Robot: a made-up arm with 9 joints. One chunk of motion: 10 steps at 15 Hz.
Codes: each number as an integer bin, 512 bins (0 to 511) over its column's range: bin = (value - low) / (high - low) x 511, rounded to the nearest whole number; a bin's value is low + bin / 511 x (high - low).
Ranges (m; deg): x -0.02..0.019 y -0.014..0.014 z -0.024..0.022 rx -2.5..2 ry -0.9..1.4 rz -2..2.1
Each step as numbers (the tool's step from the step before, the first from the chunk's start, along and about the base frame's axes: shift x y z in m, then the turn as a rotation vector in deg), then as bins.
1 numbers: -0.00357 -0.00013 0.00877 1.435 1.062 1.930
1 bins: 215 253 364 447 436 490
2 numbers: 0.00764 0.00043 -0.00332 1.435 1.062 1.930
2 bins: 362 263 230 447 436 490
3 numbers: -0.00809 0.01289 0.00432 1.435 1.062 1.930
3 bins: 156 491 315 447 436 490
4 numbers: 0.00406 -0.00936 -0.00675 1.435 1.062 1.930
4 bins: 315 85 192 447 436 490
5 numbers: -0.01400 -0.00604 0.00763 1.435 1.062 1.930
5 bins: 79 145 351 447 436 490
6 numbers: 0.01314 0.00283 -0.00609 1.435 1.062 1.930
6 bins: 434 307 199 447 436 490
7 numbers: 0.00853 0.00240 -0.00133 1.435 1.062 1.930
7 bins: 374 299 252 447 436 490
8 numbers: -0.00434 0.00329 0.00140 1.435 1.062 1.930
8 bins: 205 316 282 447 436 490
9 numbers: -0.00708 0.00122 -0.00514 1.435 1.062 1.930
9 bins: 169 278 210 447 436 490
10 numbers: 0.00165 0.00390 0.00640 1.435 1.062 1.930
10 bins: 284 327 338 447 436 490
